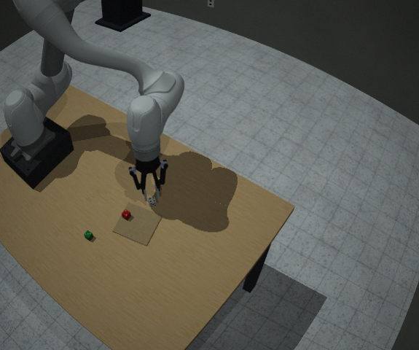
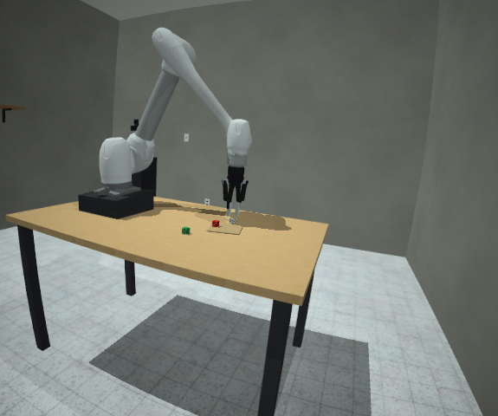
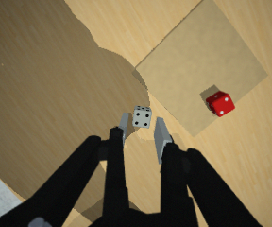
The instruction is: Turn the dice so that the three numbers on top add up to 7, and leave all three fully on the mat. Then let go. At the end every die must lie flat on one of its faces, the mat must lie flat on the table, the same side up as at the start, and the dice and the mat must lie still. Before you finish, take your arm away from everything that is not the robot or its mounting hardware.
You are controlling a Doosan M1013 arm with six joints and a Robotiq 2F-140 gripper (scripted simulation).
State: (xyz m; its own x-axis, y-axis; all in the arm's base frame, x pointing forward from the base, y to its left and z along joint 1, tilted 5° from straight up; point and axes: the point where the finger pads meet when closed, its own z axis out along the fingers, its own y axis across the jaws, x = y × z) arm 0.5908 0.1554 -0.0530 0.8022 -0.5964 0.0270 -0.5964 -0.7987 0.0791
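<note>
Right now the white die is 6 cm below my hand. Also, from my hand: red die: 3 cm behind, 11 cm to the right, 5 cm below; tan mat: 2 cm ahead, 10 cm to the right, 7 cm below; green die: 8 cm behind, 27 cm to the right, 6 cm below.
</note>
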